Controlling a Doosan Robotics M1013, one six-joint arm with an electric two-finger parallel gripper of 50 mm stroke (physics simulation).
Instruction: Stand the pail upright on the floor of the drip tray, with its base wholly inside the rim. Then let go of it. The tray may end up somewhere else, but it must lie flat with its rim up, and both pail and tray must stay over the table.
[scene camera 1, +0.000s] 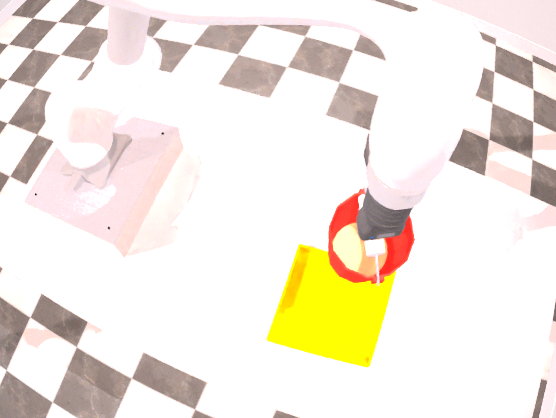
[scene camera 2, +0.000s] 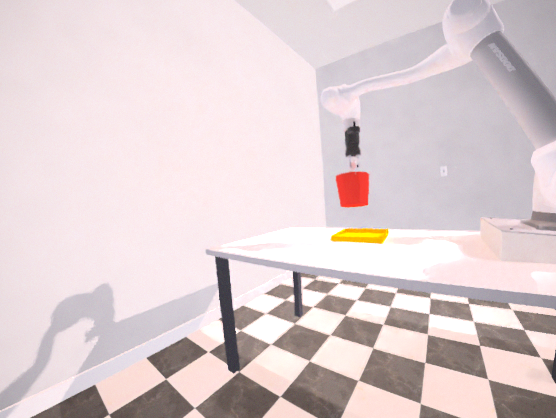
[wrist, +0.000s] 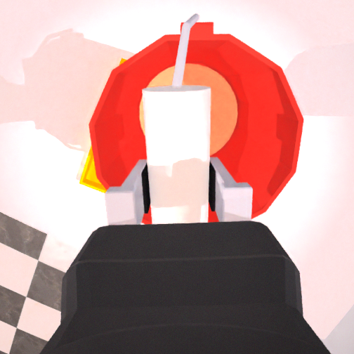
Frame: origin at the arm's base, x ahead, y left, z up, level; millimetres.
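Seen in the pictures: gripper, fingertip midpoint: (scene camera 1: 370, 229) (scene camera 2: 354, 167); arm's base, origin of the base link: (scene camera 1: 95, 156).
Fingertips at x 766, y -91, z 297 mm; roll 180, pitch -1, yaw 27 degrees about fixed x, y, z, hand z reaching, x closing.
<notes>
Offsets run from my fingertips to a thing's top centre. Level surfaces: height alone.
The red pail @(dx +8, dy +21, dz +43 mm) (scene camera 1: 400, 250) (scene camera 2: 353, 190) (wrist: 265, 125) hangs in the air, nearly upright and mouth up, with a pale orange floor inside. My gripper (scene camera 1: 375, 241) (scene camera 2: 354, 164) (wrist: 178, 174) is shut on the white cylindrical grip (wrist: 177, 125) of the pail's handle, above the mouth. A thin grey handle wire runs from the grip to the rim. The yellow drip tray @(dx -8, dy -46, dz -357 mm) (scene camera 1: 330, 320) (scene camera 2: 360, 236) (wrist: 92, 182) lies flat on the table, rim up, well below the pail. In scene camera 1 the pail covers the tray's upper right corner. In the wrist view it hides most of the tray.
The white table @(dz -383 mm) (scene camera 2: 280, 245) carries the tray; its edge shows in scene camera 2. The arm's pale mounting block (scene camera 1: 150, 200) (scene camera 2: 520, 242) stands on the table, left of the tray in scene camera 1 and right of it in scene camera 2.
</notes>
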